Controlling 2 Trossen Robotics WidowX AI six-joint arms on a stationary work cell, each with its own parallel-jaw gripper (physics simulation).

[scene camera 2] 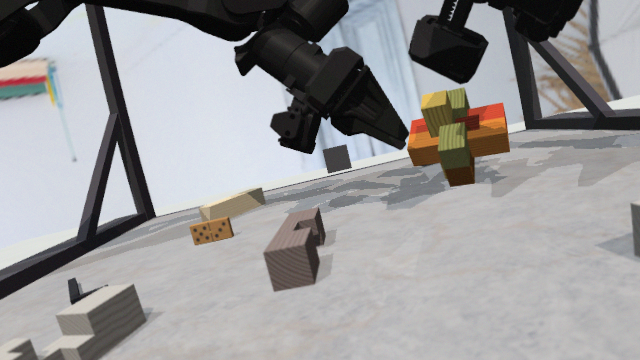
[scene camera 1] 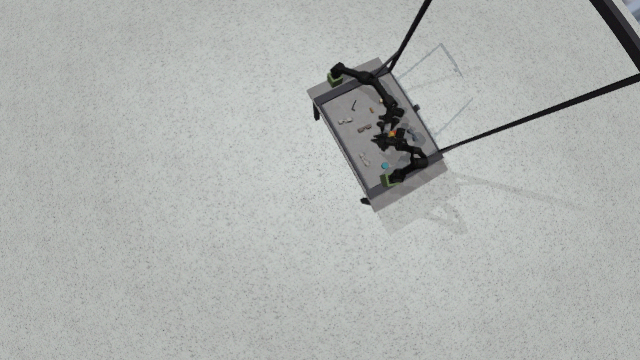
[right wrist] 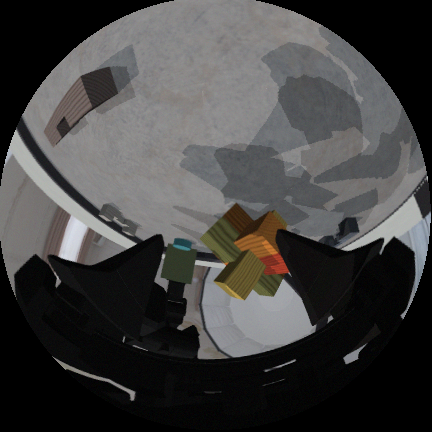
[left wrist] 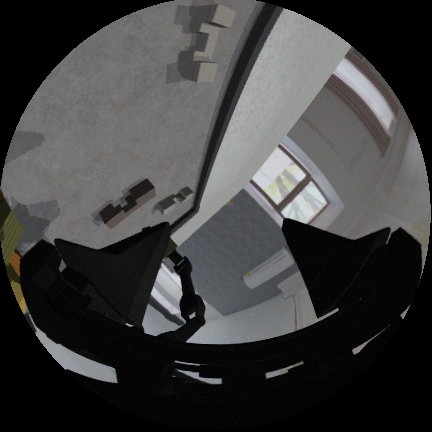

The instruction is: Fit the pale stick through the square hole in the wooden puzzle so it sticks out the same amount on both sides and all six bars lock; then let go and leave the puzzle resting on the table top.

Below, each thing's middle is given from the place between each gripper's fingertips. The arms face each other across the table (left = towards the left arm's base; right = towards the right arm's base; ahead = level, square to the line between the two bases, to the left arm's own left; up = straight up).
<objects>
The pale stick [scene camera 2: 237, 204] lies 260 mm to the right of my right hand, 160 mm behind it and 50 mm below it.
My left gripper is now 340 mm past the pale stick, 270 mm to the left of it and 150 mm above it.
</objects>
